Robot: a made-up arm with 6 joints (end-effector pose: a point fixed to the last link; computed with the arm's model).
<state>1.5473 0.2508 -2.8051 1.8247 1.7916 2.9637</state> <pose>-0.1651 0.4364 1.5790 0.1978 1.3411 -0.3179</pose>
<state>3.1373 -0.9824 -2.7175 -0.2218 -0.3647 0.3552</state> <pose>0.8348 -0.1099 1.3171 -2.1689 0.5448 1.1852</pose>
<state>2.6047 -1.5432 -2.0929 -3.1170 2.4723 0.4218</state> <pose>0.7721 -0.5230 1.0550 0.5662 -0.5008 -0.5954</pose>
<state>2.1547 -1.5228 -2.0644 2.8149 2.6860 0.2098</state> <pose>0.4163 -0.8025 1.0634 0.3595 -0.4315 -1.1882</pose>
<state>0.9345 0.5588 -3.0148 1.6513 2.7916 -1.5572</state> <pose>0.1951 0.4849 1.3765 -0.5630 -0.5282 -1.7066</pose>
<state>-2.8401 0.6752 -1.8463 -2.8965 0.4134 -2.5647</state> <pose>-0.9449 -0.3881 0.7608 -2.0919 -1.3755 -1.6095</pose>
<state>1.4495 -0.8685 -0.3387 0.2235 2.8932 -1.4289</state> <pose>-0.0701 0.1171 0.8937 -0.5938 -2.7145 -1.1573</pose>
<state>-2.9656 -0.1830 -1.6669 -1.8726 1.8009 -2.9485</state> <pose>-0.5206 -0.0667 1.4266 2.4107 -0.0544 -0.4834</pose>
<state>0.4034 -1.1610 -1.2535 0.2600 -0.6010 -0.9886</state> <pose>-0.2206 -0.0651 1.4685 -0.7582 -2.6028 0.8977</pose>
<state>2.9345 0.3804 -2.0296 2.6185 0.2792 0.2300</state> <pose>-0.8987 0.1722 1.1231 1.0428 1.8012 -0.2856</pose>
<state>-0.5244 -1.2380 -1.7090 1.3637 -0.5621 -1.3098</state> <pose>-0.4428 0.1692 1.4494 -1.1028 -2.8076 0.1411</pose>
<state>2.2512 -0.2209 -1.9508 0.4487 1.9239 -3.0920</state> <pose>-0.3480 0.2930 1.4161 0.3864 0.1416 -0.5618</pose>
